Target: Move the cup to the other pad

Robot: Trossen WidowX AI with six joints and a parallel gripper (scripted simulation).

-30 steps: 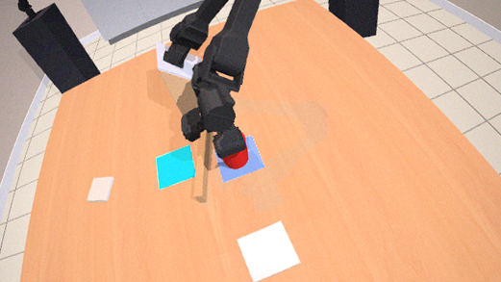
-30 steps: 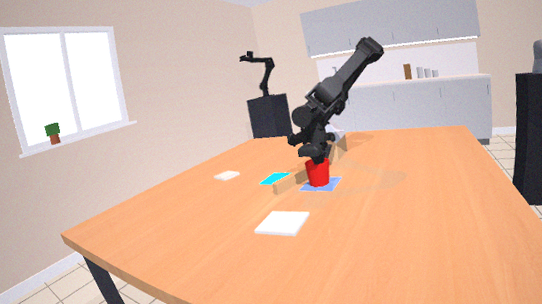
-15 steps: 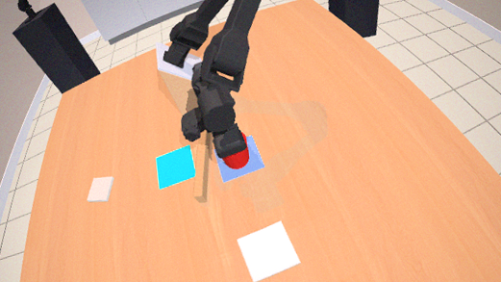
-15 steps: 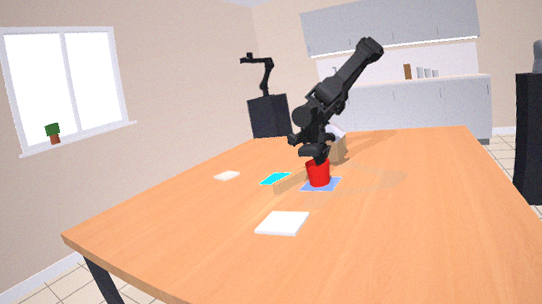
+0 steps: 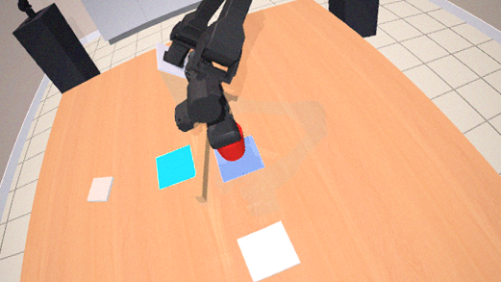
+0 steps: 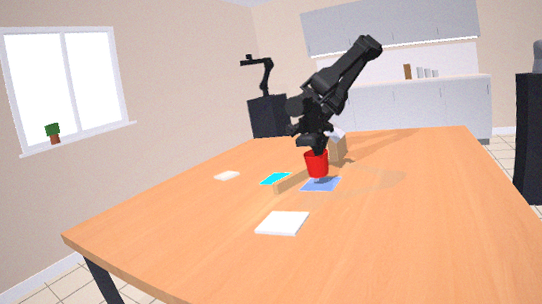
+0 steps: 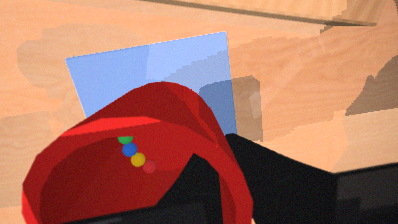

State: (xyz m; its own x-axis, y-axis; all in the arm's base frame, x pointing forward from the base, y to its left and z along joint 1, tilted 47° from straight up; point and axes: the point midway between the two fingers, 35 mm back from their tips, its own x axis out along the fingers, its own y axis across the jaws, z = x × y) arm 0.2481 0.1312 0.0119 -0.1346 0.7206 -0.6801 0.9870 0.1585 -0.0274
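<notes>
Now: the cyan pad 16 cm to the right of my gripper tip and 7 cm below it. Also, from my gripper tip: pale blue pad (7 cm below, 3 cm ahead, 1 cm to the left); low wooden wall (8 cm to the right, 6 cm below, 1 cm ahead); red cup (3 cm ahead).
</notes>
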